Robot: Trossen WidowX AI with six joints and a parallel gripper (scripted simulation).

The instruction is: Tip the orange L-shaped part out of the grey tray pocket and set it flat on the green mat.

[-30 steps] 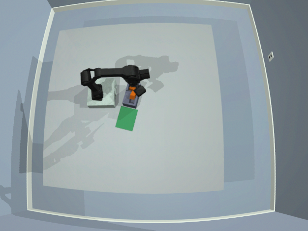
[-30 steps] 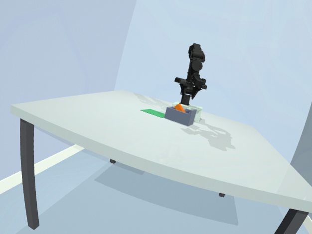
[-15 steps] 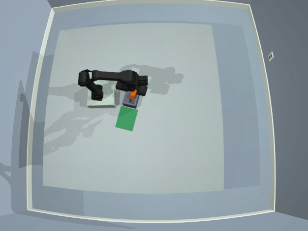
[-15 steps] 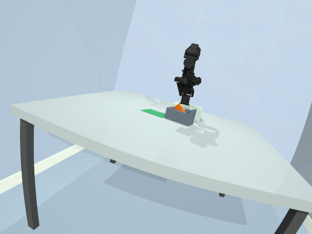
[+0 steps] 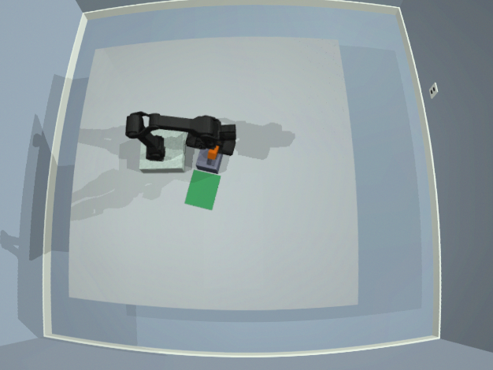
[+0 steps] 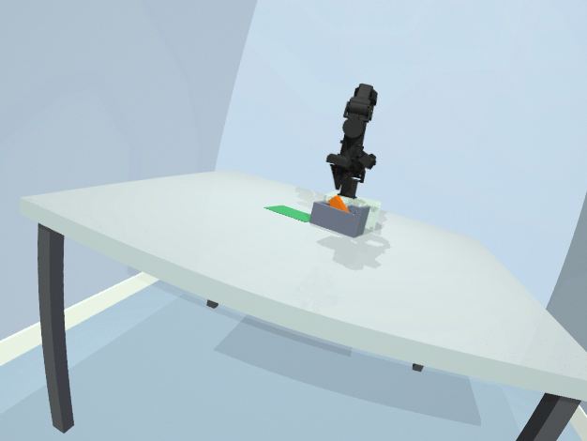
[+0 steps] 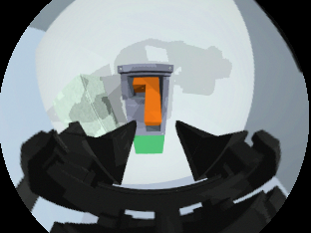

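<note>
My gripper tip is now 8 cm above the orange L-shaped part, 4 cm to the right of it and 1 cm past it. Round my gripper tip: green mat: 14 cm to the right, 13 cm below, 4 cm behind.
</note>
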